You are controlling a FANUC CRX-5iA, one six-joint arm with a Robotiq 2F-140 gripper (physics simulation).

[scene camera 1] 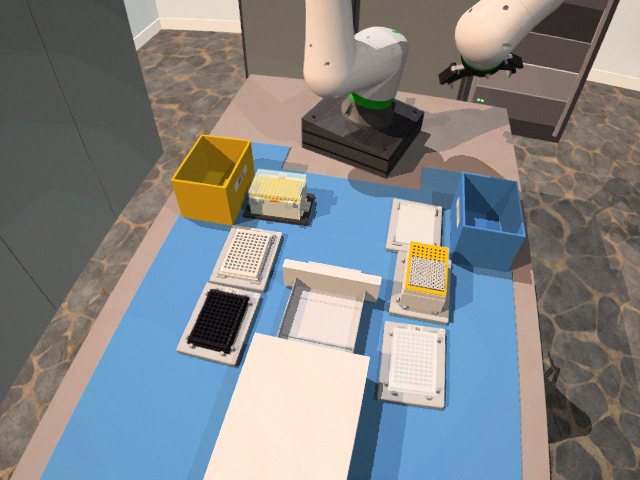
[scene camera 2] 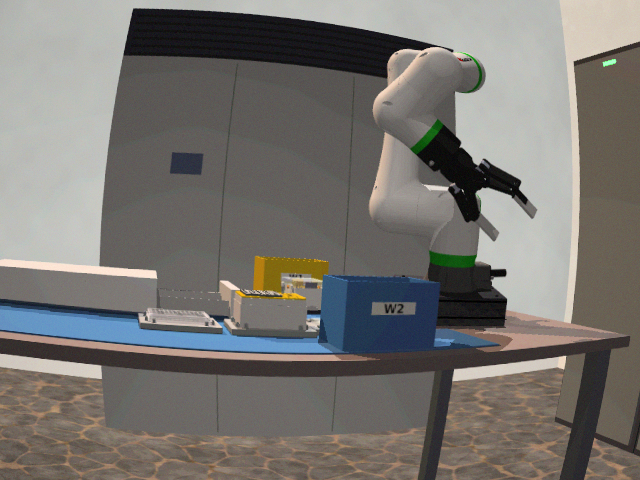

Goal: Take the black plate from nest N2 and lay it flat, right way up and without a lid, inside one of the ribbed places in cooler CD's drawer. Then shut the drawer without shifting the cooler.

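Pixels of known places: gripper, fingertip midpoint: (scene camera 1: 479, 78) (scene camera 2: 515, 226); arm's base at its link origin: (scene camera 1: 366, 113) (scene camera 2: 450, 286).
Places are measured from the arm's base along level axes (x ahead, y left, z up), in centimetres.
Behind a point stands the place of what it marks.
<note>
The black plate (scene camera 1: 219, 319) @(x 69.0, y -16.8, z -6.0 cm) lies flat in a pale nest (scene camera 1: 185, 345) @(x 75.8, y -21.5, z -6.9 cm) left of the cooler in scene camera 1; I cannot read the nest's label. The white cooler (scene camera 1: 294, 413) @(x 85.3, y 3.3, z 0.2 cm) (scene camera 2: 77, 284) @(x 91.5, y 13.3, z -2.4 cm) stands on the blue mat. Its drawer (scene camera 1: 325, 317) @(x 62.8, y 3.0, z -6.8 cm) is pulled out toward the robot base, with its front panel (scene camera 1: 330, 277) @(x 56.7, y 2.5, z -1.7 cm) (scene camera 2: 228, 297) @(x 56.6, y 8.6, z -3.2 cm) upright. No plate shows in the drawer's visible part; its rear part is hidden under the cooler top. My gripper (scene camera 2: 516, 225) @(x -1.5, y 28.1, z 15.7 cm) is open and empty, high up beside the robot base, far from the plate; in scene camera 1 its fingers are partly hidden.
A nest with a white plate (scene camera 1: 245, 253) @(x 52.1, y -17.4, z -5.7 cm) stands behind the black plate. Right of the cooler are a clear-white plate (scene camera 1: 413, 360) @(x 68.4, y 21.1, z -6.0 cm), a yellow-topped tip box (scene camera 1: 427, 268) @(x 50.8, y 20.9, z -0.4 cm) and a pale nest (scene camera 1: 417, 223) @(x 33.2, y 18.2, z -6.1 cm). Yellow bin (scene camera 1: 206, 201) @(x 43.2, y -29.8, z -1.3 cm), clear-lidded box (scene camera 1: 277, 196) @(x 38.2, y -14.2, z -0.7 cm) and blue bin W2 (scene camera 1: 488, 242) @(x 41.3, y 33.2, z 0.4 cm) (scene camera 2: 382, 325) @(x 34.1, y 39.9, z -3.7 cm) stand nearer the base.
</note>
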